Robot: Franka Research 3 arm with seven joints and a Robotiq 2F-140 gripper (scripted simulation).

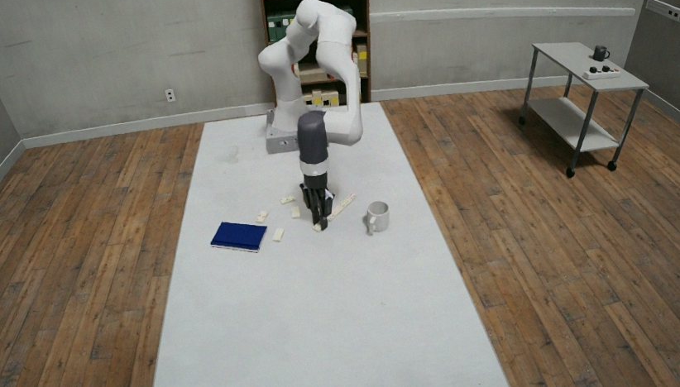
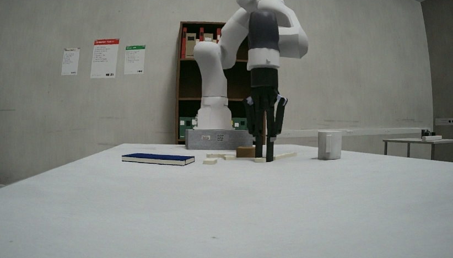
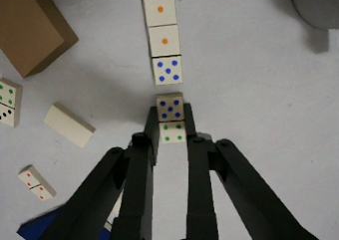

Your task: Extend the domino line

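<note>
My gripper is now 3 cm above the domino. The rest, counted from my hand: blue book (1 cm behind, 28 cm to the right, 3 cm below); white mug (4 cm ahead, 19 cm to the left); brown block (17 cm behind, 2 cm below).
</note>
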